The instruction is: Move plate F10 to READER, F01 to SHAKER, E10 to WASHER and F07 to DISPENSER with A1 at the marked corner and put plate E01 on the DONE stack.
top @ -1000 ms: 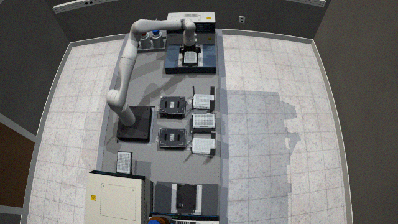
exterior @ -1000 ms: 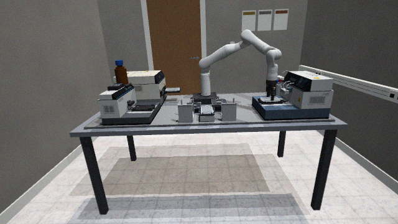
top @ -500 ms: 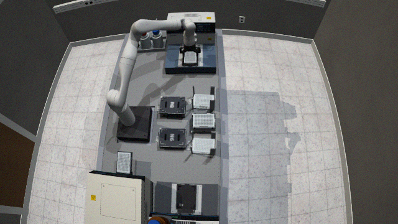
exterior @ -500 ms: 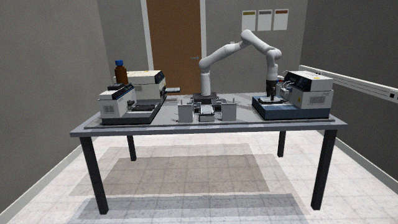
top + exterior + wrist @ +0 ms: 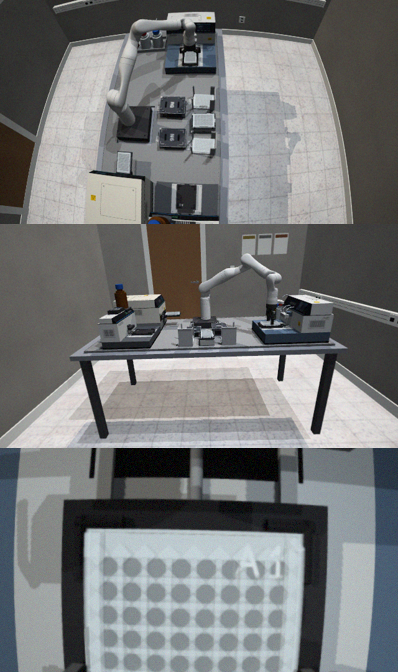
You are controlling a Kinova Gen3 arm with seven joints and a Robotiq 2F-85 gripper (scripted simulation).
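Right now my hand is 2 cm above the washer nest. Also, from my hand: dark pull-out tray (78 cm to the right, 37 cm behind); then regrip nest (37 cm to the right, 10 cm behind, 5 cm below).
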